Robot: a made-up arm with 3 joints. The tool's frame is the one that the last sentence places.
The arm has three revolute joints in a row. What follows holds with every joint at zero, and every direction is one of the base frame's.
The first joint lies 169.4 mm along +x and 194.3 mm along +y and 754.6 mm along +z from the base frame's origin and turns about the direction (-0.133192, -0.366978, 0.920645), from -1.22 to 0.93 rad.
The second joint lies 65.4 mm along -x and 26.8 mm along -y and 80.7 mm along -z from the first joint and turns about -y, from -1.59 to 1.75 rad.
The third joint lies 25 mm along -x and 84.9 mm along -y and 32.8 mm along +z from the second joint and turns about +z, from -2.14 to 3.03 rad.
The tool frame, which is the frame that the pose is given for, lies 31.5 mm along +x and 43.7 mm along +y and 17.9 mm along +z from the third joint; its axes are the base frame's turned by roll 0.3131, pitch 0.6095 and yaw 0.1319 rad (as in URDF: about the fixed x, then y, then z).
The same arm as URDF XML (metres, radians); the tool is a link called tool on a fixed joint. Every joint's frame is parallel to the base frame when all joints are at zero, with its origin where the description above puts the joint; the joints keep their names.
<robot name="arm">
  <joint name="joint 1" type="revolute">
    <parent link="base_link"/>
    <child link="link1"/>
    <origin xyz="0.1694 0.1943 0.7546"/>
    <axis xyz="-0.133204 -0.367012 0.92063"/>
    <limit lower="-1.22" upper="0.93"/>
  </joint>
  <joint name="joint 2" type="revolute">
    <parent link="link1"/>
    <child link="link2"/>
    <origin xyz="-0.0654 -0.0268 -0.0807"/>
    <axis xyz="0 -1 0"/>
    <limit lower="-1.59" upper="1.75"/>
  </joint>
  <joint name="joint 3" type="revolute">
    <parent link="link2"/>
    <child link="link3"/>
    <origin xyz="-0.025 -0.0849 0.0328"/>
    <axis xyz="0 0 1"/>
    <limit lower="-2.14" upper="3.03"/>
  </joint>
  <joint name="tool_joint" type="fixed">
    <parent link="link3"/>
    <child link="tool"/>
    <origin xyz="0.0315 0.0437 0.0179" rpy="0.3131 0.6095 0.1319"/>
  </joint>
  <link name="base_link"/>
  <link name="link1"/>
  <link name="link2"/>
  <link name="link3"/>
  <link name="tool"/>
</robot>

